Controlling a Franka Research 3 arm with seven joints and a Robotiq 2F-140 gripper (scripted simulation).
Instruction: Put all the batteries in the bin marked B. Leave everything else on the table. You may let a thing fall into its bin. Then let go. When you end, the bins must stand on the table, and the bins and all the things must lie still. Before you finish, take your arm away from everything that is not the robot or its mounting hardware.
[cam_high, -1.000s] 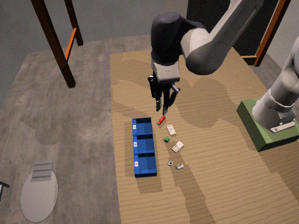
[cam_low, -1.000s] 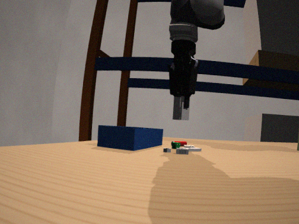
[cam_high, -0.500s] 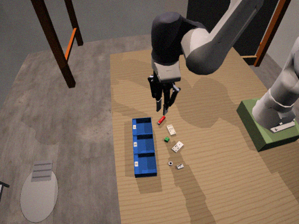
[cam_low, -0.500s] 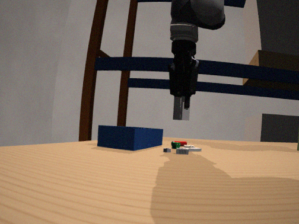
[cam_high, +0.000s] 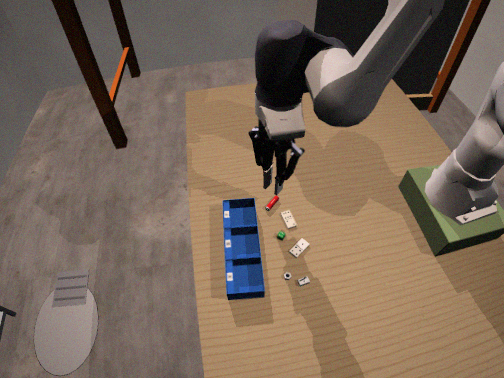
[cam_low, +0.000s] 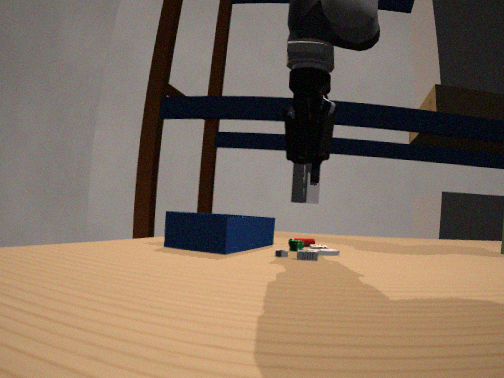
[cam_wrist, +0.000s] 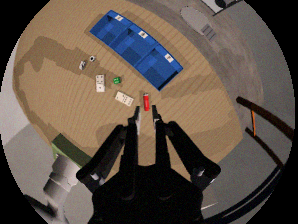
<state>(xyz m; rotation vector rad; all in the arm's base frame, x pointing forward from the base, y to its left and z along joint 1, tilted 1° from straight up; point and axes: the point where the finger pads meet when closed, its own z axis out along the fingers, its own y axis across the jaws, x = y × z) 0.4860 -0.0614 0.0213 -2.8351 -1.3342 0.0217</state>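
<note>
The red battery is 100 mm below my hand. The rest, counted from my hand: blue bin: 130 mm to the left, 90 mm ahead, 80 mm below; then grey ring: 210 mm to the left, 100 mm below, 20 mm behind; then green cube: 100 mm to the left, 100 mm below, 10 mm behind.
</note>
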